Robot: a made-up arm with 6 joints.
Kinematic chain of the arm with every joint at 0, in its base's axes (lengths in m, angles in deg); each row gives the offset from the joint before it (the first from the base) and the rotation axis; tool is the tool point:
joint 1: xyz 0 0 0.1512 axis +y
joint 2: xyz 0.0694 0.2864 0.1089 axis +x
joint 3: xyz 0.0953 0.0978 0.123 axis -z
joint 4: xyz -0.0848 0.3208 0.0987 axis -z
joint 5: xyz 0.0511 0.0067 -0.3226 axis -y
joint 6: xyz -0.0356 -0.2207 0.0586 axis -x
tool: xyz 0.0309 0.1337 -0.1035
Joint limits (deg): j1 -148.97..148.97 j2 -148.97..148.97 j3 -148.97..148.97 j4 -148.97..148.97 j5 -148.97..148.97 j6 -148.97..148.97
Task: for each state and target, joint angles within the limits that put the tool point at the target. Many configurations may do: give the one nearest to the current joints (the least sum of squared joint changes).
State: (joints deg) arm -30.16 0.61 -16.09 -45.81 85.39 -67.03
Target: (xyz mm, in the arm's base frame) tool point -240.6 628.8 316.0
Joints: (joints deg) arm -66.25 42.24 -12.26 -54.18 82.53 -36.02
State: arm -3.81 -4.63 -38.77 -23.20 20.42 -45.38
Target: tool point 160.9 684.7 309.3
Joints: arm 6.73 11.78 0.18 -35.15 3.83 -46.95
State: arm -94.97 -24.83 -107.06 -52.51 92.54 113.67
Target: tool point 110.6 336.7 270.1
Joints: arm -99.65 -52.31 -111.54 -28.35 92.21 122.12
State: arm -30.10 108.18 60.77 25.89 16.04 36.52
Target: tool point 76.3 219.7 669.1
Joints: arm -20.28 134.57 62.16 39.39 6.33 29.73
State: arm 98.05 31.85 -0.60 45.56 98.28 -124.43
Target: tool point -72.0 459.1 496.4
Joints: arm 76.26 17.99 -38.01 61.08 100.27 -140.00
